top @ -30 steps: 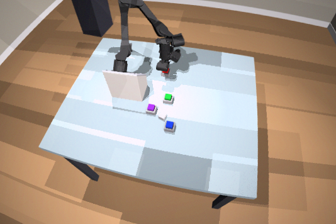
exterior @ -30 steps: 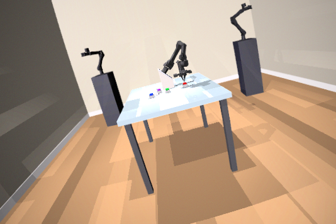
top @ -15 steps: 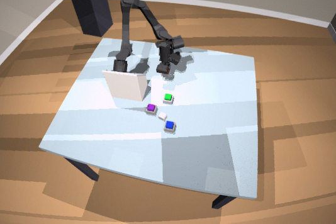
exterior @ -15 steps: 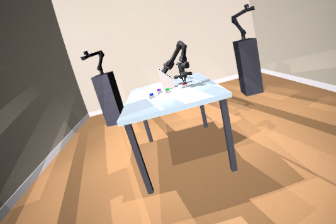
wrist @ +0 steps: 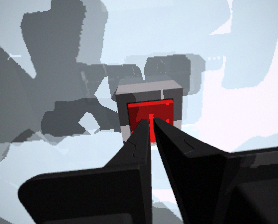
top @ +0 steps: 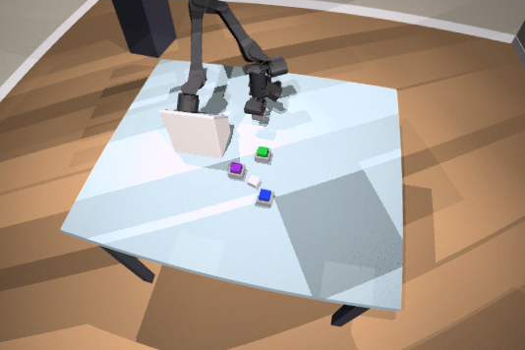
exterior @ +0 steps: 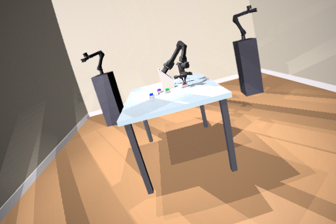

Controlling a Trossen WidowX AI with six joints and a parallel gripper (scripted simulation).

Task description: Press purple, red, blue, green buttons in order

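Now: gripper tip 1 cm above the red button. The rest, counted from my gripper tip: green button 18 cm to the right, 8 cm ahead; small white block 29 cm to the right, 9 cm ahead, 2 cm below; purple button 27 cm to the right, 2 cm ahead.
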